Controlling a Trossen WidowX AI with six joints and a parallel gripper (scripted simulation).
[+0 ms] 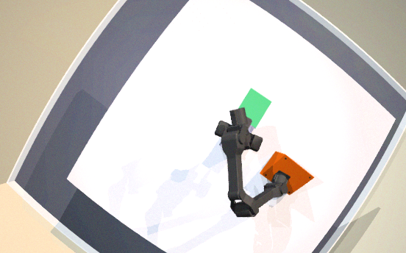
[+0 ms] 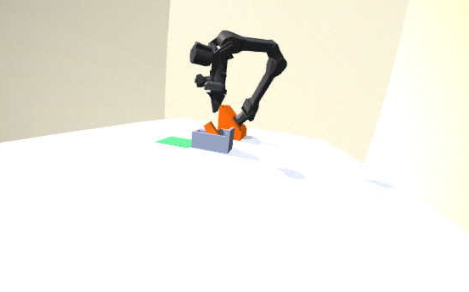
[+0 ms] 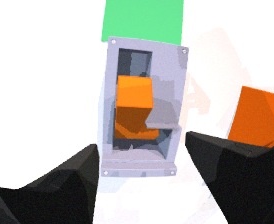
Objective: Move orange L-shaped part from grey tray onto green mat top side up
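Right now my gripper tip is 10 mm past the orange L-shaped part, 20 mm to the right of it and 100 mm above it. Also, from my gripper tip: green mat (20 mm behind, 160 mm to the right, 160 mm below).
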